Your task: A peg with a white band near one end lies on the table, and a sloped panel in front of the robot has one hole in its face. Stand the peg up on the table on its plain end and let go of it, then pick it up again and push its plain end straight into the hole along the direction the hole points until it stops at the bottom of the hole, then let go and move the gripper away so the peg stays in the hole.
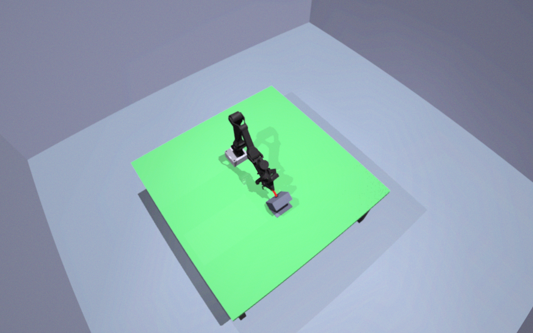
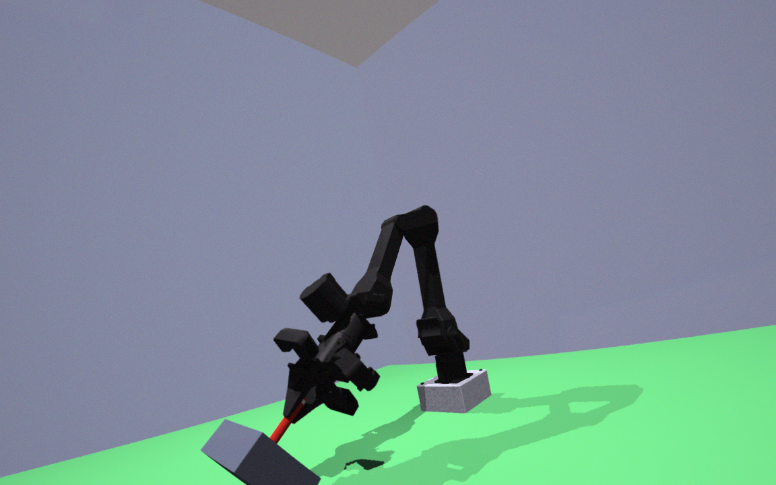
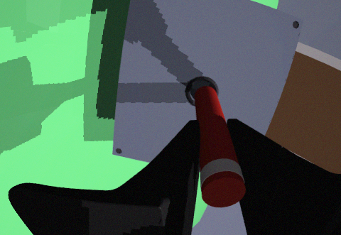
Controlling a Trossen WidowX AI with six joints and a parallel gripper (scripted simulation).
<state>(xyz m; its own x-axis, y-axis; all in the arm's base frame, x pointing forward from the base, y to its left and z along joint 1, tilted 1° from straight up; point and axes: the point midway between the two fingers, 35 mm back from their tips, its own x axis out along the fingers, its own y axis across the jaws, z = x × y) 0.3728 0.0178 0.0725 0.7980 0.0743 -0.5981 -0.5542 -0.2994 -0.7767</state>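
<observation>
Right now the grey sloped panel is 6 cm ahead of my gripper tip and 5 cm below it. Also, from my gripper tip: red peg: 1 cm behind, 1 cm above.
</observation>
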